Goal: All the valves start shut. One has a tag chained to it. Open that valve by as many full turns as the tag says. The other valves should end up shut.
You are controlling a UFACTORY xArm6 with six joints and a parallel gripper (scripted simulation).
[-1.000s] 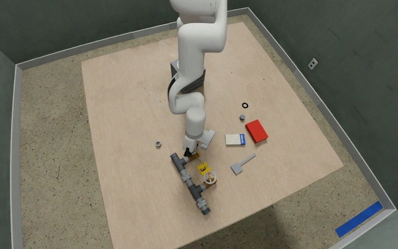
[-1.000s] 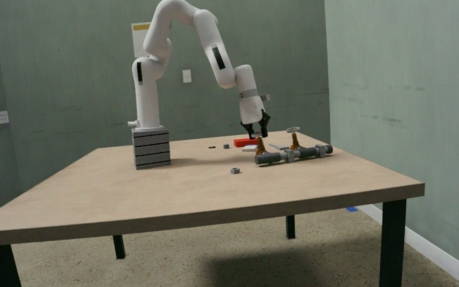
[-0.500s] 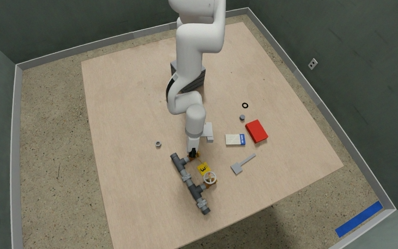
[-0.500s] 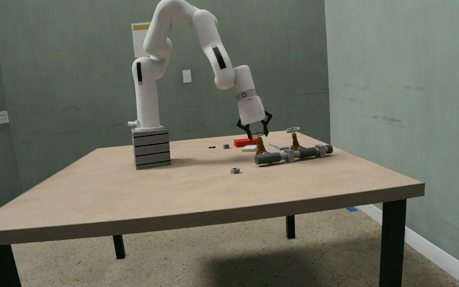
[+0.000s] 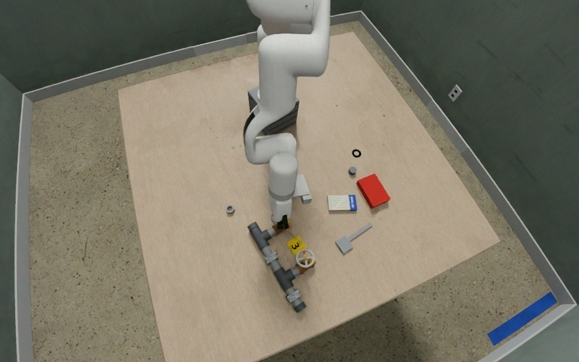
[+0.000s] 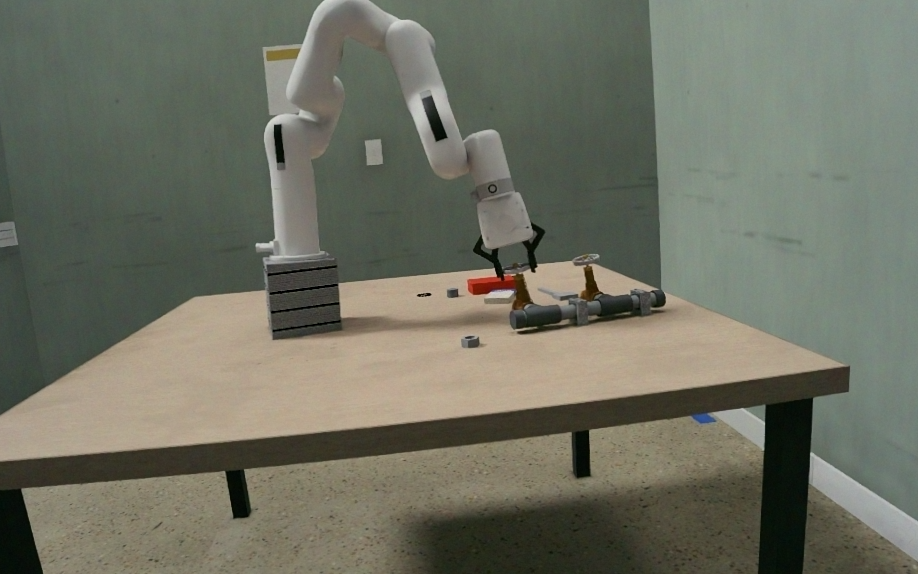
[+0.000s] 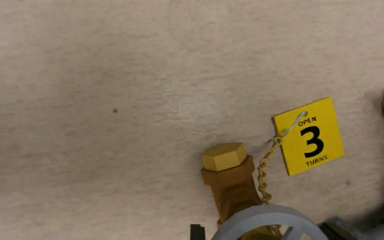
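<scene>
Right now the yellow tag is 11 cm below my hand, 9 cm ahead of it and 4 cm to the left of it. The rest, counted from my hand: grey scraper (22 cm to the left, 16 cm ahead, 11 cm below); white card (26 cm to the left, 10 cm below, 3 cm ahead); red block (39 cm to the left, 10 cm below, 4 cm ahead).
</scene>
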